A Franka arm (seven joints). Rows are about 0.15 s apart.
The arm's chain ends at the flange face. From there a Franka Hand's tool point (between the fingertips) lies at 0.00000 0.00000 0.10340 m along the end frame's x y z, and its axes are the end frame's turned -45 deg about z.
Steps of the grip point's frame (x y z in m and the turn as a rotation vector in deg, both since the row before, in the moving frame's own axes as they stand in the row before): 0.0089, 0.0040, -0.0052, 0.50, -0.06, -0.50; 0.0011, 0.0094, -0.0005, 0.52, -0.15, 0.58; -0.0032, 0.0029, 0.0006, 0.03, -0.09, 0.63; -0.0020, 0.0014, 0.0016, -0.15, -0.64, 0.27; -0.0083, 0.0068, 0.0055, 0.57, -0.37, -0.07
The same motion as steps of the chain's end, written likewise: 0.0098, -0.0029, -0.0052, 0.31, -0.40, -0.50; 0.0083, 0.0063, -0.0005, 0.26, -0.47, 0.58; -0.0001, 0.0042, 0.0006, -0.04, -0.08, 0.63; 0.0002, 0.0014, 0.0016, -0.56, -0.35, 0.27; 0.0001, 0.0109, 0.0055, 0.14, -0.66, -0.07
